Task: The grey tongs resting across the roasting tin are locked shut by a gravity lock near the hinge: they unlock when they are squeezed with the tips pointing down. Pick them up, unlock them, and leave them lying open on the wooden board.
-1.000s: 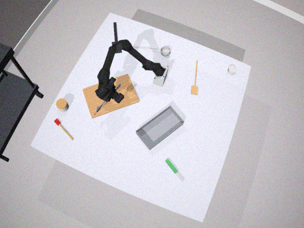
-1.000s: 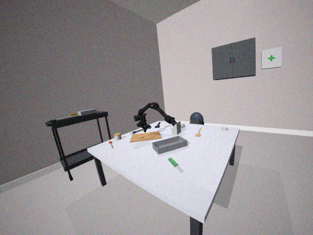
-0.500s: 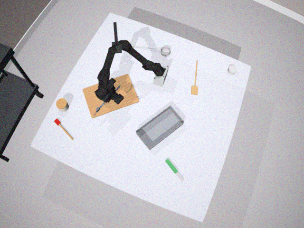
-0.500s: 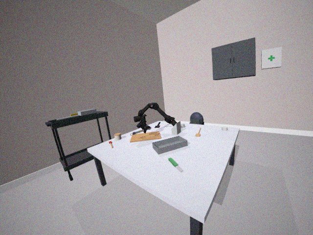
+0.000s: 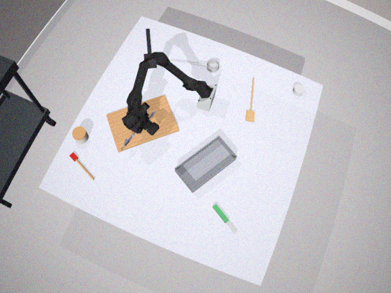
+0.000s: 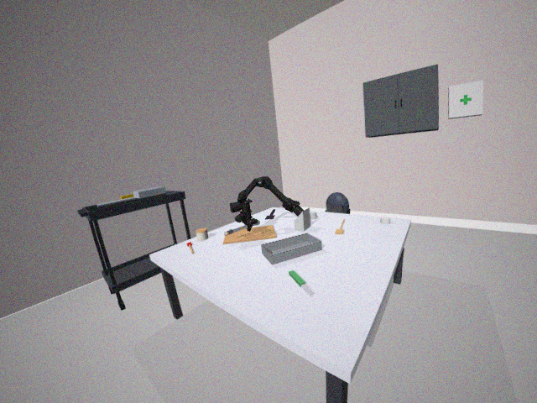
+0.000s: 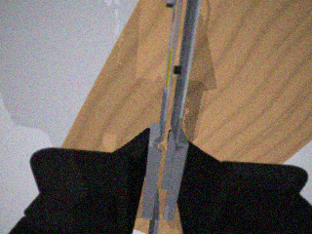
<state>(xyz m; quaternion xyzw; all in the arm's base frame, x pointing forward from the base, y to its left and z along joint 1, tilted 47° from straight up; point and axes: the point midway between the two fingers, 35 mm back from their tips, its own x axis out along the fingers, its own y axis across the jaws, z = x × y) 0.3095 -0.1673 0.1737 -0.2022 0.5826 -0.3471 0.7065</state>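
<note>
The yellow mark lies 5 cm ahead of my gripper tip, 1 cm to the right of it and 4 cm above it. From my gripper tip the other things lie so: wooden board 3 cm behind, 3 cm to the right, 4 cm below; black spatula 50 cm behind, 23 cm to the right, 4 cm below; roasting tin 5 cm ahead, 39 cm to the left, 2 cm below.
</note>
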